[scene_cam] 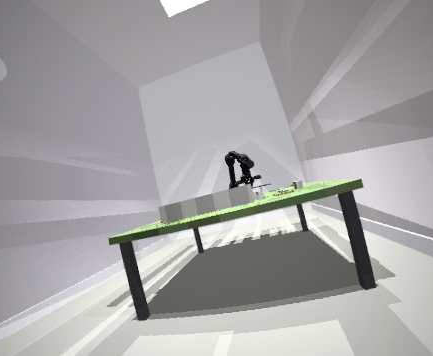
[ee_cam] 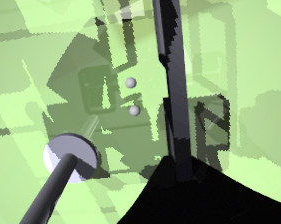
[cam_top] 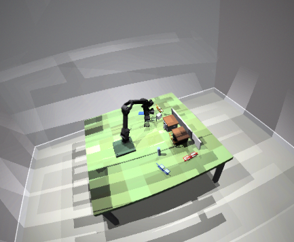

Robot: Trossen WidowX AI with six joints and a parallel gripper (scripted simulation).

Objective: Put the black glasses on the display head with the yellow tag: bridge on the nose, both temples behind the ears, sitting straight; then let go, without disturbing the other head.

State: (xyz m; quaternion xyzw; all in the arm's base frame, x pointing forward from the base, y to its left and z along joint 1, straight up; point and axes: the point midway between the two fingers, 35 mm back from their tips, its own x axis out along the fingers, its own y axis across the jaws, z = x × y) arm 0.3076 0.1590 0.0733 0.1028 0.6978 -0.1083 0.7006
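Right now my gripper tip is 70 mm to the right of the pale round disc and 40 mm above it. Also, from my gripper tip: blue item 10 mm behind, 230 mm to the left, 60 mm below; grey wall panel 310 mm ahead, 280 mm to the right, 10 mm below.
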